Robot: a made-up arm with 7 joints.
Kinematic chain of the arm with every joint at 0, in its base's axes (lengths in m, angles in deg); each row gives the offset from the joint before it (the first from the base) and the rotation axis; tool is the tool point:
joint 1: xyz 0 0.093 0 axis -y
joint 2: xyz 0 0.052 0 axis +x
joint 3: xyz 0 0 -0.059 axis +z
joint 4: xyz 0 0 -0.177 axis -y
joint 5: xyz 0 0 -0.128 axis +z
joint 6: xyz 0 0 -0.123 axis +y
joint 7: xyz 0 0 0 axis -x
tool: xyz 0 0 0
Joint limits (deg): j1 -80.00..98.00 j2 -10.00..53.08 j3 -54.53..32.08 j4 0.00..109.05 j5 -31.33..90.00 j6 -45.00..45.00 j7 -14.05..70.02
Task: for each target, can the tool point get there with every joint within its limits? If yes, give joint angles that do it. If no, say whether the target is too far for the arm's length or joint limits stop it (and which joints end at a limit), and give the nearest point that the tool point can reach.
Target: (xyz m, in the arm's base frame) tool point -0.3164 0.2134 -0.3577
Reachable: yes | joints -49.66 8.90 -4.65 15.72 60.86 21.92 54.68
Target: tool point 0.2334 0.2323 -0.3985
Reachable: yes | joints 17.35 20.11 -34.98 30.36 25.98 -37.93 46.46
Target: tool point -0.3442 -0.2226 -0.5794
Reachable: no: too far | nearest point -0.2238 -0.0305 -0.3767 | short by 0.304 m
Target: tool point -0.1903 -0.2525 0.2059
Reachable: no: joint limits stop it (at a limit: joint 1, joint 2, joint 3, joint 4) | nearest point 0.0979 -0.0720 0.1528 | short by 0.344 m
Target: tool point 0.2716 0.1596 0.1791
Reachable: yes | joints 75.17 19.48 -13.56 96.13 10.76 -32.15 58.75
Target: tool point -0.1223 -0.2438 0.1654
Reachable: no: joint limits stop it (at a limit: joint 1, joint 2, joint 3, joint 4) | nearest point 0.0979 -0.0720 0.1528 | short by 0.280 m
